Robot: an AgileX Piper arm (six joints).
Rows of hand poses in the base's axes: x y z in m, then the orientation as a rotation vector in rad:
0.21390 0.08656 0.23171 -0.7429 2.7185 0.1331
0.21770 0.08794 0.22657 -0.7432 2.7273 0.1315
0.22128 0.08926 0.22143 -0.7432 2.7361 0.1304
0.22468 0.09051 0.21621 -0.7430 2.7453 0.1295
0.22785 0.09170 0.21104 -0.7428 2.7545 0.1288
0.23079 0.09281 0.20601 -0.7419 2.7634 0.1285
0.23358 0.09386 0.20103 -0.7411 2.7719 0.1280
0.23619 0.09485 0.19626 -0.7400 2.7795 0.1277
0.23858 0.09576 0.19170 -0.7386 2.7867 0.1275
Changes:
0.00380 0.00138 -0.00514 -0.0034 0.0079 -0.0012
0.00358 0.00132 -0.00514 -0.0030 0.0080 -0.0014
0.00340 0.00125 -0.00522 -0.0029 0.0084 -0.0015
0.00317 0.00119 -0.00517 -0.0028 0.0084 -0.0015
0.00294 0.00111 -0.00503 -0.0023 0.0081 -0.0019
0.00279 0.00105 -0.00498 -0.0024 0.0077 -0.0018
0.00261 0.00099 -0.00477 -0.0020 0.0068 -0.0018
0.00239 0.00091 -0.00456 -0.0018 0.0064 -0.0019

